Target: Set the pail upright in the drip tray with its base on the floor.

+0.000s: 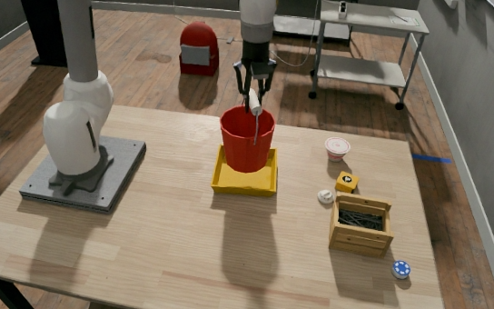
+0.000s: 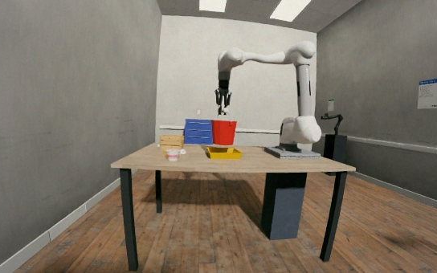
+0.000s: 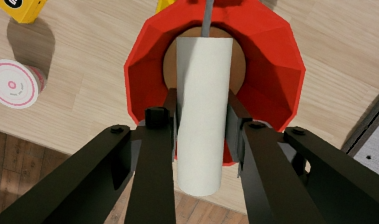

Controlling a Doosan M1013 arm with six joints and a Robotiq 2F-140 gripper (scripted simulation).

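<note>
The red pail lies 10 cm below my hand and 1 cm behind it. From my hand the other things lie so: white cup 32 cm ahead, 29 cm below, 17 cm to the left; then blue disc 52 cm ahead, 32 cm to the right, 32 cm below; then yellow drip tray 32 cm below, 2 cm behind.
</note>
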